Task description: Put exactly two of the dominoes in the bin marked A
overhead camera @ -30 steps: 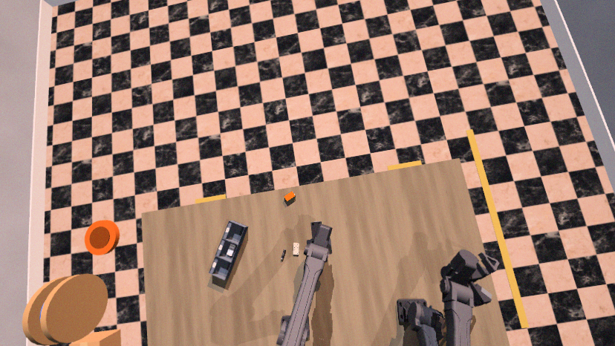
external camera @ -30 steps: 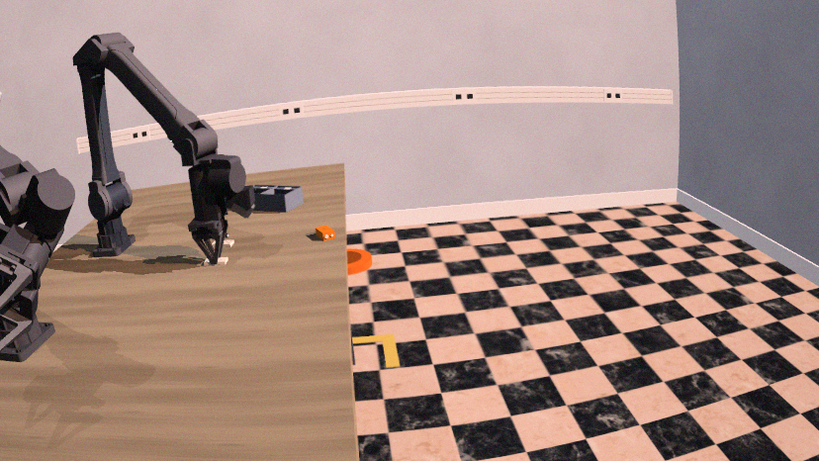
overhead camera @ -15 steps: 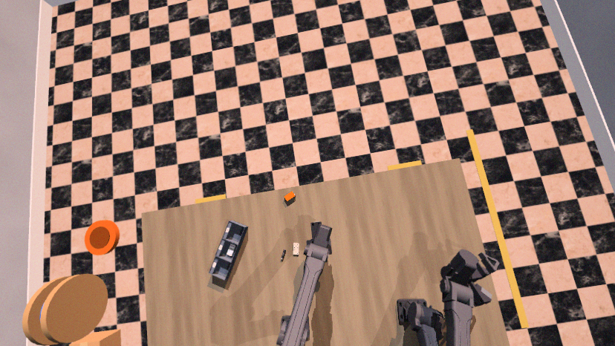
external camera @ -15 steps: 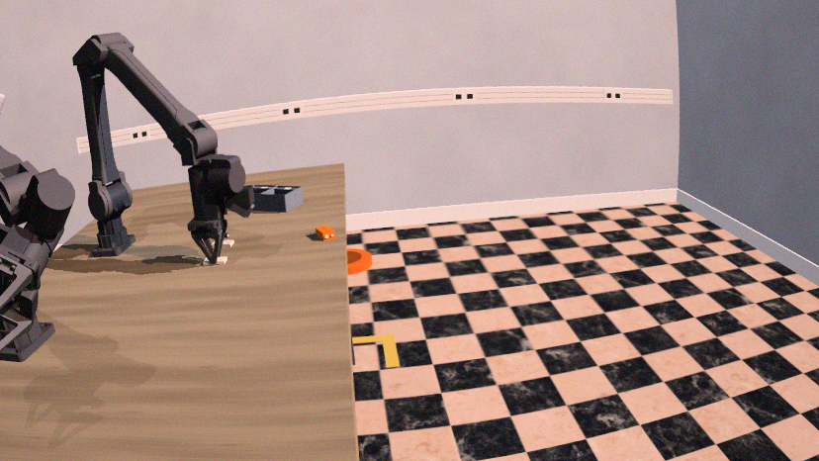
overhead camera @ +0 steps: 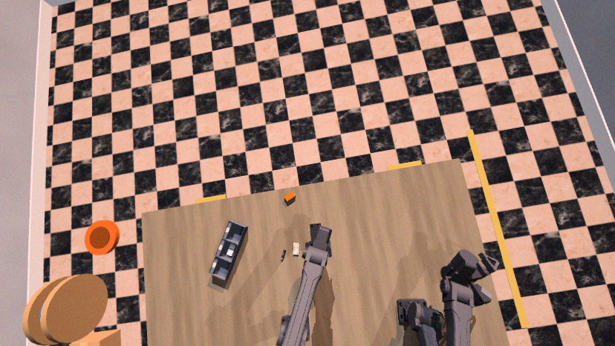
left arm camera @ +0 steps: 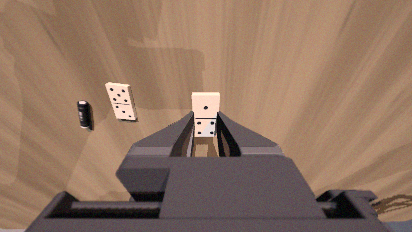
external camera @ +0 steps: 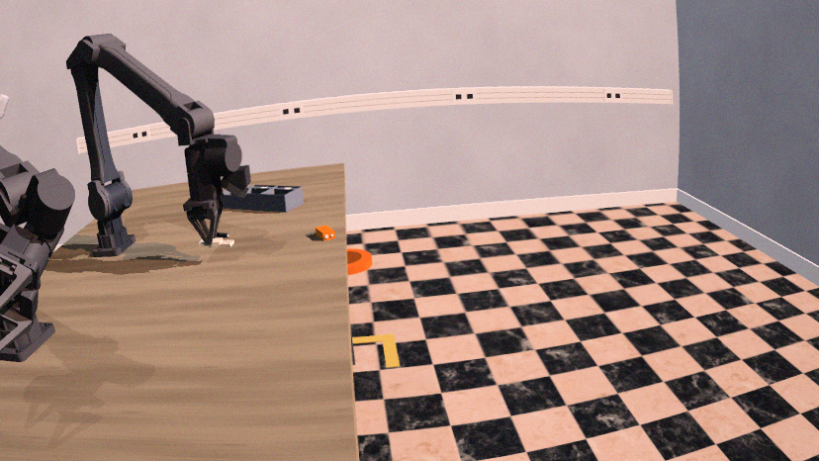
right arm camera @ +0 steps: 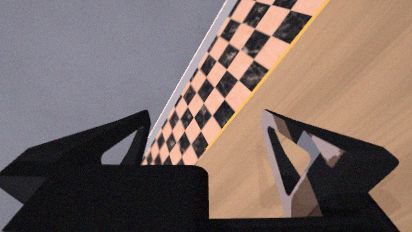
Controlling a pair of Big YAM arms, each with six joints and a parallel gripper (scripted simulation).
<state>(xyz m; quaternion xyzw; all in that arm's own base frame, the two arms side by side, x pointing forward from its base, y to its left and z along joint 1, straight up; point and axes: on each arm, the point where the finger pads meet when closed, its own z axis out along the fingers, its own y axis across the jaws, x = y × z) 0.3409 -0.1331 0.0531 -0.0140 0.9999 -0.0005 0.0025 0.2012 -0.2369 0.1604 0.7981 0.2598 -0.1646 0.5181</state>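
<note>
Now: the bin row 50 mm ahead of my left hand, 420 mm to the left of it and 30 mm below it.
</note>
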